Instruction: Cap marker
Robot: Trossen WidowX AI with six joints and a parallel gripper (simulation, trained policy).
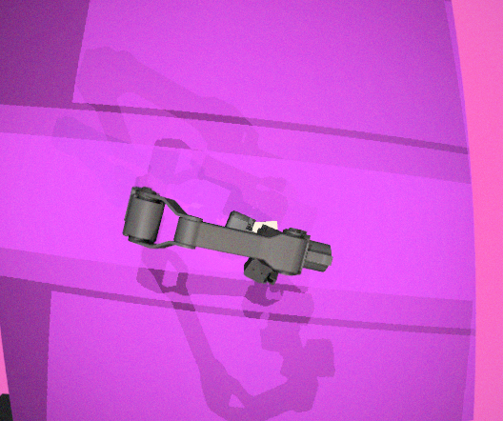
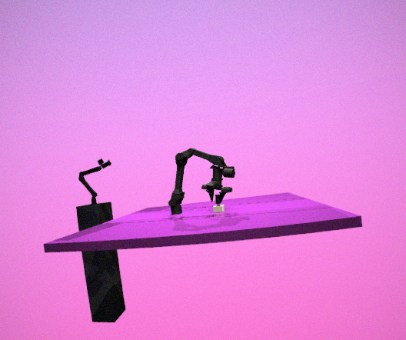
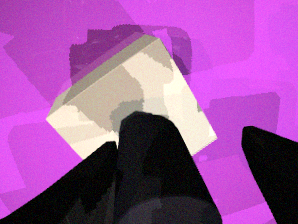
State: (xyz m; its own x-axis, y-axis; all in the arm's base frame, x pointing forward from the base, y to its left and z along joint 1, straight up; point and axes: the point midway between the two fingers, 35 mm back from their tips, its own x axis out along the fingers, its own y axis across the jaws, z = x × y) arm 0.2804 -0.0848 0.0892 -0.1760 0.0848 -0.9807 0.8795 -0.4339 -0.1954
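The dark cap lies 20 mm above my gripper tip, 10 mm to the right of it and 10 mm ahead of it. The rest, counted from my gripper tip: white holder block 40 mm below, 10 mm ahead.
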